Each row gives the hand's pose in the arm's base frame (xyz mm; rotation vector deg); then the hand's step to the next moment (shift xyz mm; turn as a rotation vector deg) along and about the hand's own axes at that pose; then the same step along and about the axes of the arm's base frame.
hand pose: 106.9 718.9 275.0 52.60 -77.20 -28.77
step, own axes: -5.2 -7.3 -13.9 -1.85 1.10 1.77
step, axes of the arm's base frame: 13.8 3.6 -8.4 -2.27 1.59 -0.30
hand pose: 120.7 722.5 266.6 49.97 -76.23 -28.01
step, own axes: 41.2 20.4 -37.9 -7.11 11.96 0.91
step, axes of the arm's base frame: 41.7 -8.5 41.7 -4.33 12.34 4.85
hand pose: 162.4 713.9 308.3 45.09 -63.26 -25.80
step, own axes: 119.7 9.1 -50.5 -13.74 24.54 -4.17
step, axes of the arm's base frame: 93.8 -58.2 69.1 -3.02 26.77 9.10
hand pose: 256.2 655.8 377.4 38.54 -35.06 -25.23
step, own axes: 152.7 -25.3 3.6 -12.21 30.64 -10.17
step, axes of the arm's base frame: 106.0 -104.6 42.4 3.10 32.84 10.15
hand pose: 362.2 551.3 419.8 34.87 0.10 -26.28
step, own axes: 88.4 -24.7 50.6 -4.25 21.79 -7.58
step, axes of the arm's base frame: 62.6 -82.5 16.2 6.24 21.71 6.34
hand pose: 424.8 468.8 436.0 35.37 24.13 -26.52
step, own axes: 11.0 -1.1 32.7 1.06 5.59 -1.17
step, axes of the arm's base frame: 16.1 -24.6 18.1 3.54 4.47 1.12
